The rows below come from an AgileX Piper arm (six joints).
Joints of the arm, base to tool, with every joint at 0 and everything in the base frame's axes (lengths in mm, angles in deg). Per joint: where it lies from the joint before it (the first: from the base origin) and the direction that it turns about. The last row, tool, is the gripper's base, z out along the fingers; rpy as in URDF.
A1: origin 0 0 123 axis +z
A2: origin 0 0 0 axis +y
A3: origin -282.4 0 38.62 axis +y
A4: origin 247.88 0 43.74 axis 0.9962 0 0.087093
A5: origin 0 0 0 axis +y
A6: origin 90.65 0 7.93 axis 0.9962 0 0.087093
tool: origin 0 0 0 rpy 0 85.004 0
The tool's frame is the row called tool.
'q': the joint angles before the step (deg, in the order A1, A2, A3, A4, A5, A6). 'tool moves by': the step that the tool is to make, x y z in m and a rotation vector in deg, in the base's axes. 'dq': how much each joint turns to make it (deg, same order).
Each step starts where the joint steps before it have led.
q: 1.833 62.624 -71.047 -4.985 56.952 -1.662
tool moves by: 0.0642 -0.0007 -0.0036 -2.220 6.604 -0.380
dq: -0.008 14.091 -11.274 -1.771 3.829 -0.523
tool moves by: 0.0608 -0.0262 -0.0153 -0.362 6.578 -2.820
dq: -5.089 13.694 -11.919 1.368 4.528 -3.140
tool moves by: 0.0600 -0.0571 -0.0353 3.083 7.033 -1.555
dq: -8.890 15.931 -14.221 6.022 5.395 -7.747
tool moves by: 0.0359 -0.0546 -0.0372 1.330 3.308 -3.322
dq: -6.130 12.431 -11.571 1.603 2.750 -2.806
